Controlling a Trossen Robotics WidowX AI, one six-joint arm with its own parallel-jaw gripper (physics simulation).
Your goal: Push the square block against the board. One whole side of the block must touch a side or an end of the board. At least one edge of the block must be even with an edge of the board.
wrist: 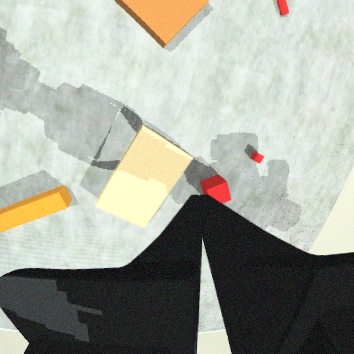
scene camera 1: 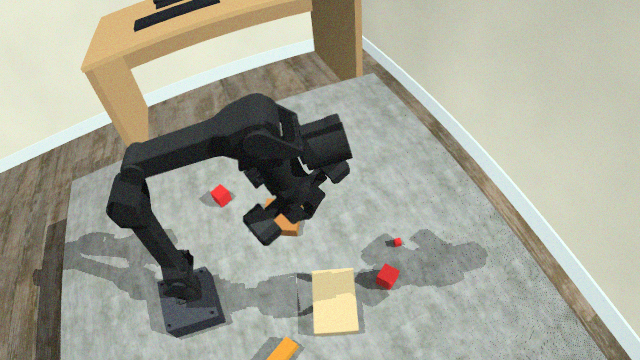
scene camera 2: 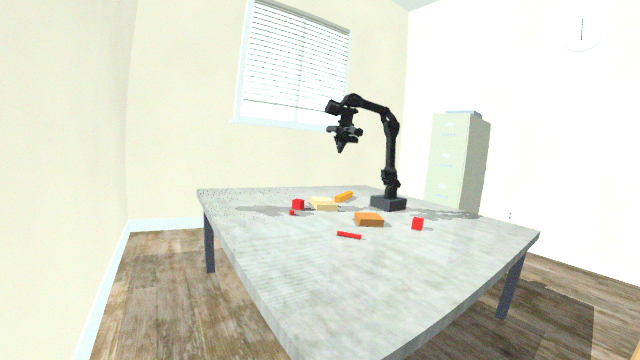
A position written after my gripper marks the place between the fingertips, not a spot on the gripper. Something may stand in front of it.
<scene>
My gripper [scene camera 1: 309,216] is shut and holds nothing. A cream board [scene camera 1: 334,301] and a square block [wrist: 162,28] rest on the table.
The cream board shows as well in the wrist view [wrist: 151,164]. My gripper also shows in the wrist view [wrist: 198,202].
</scene>
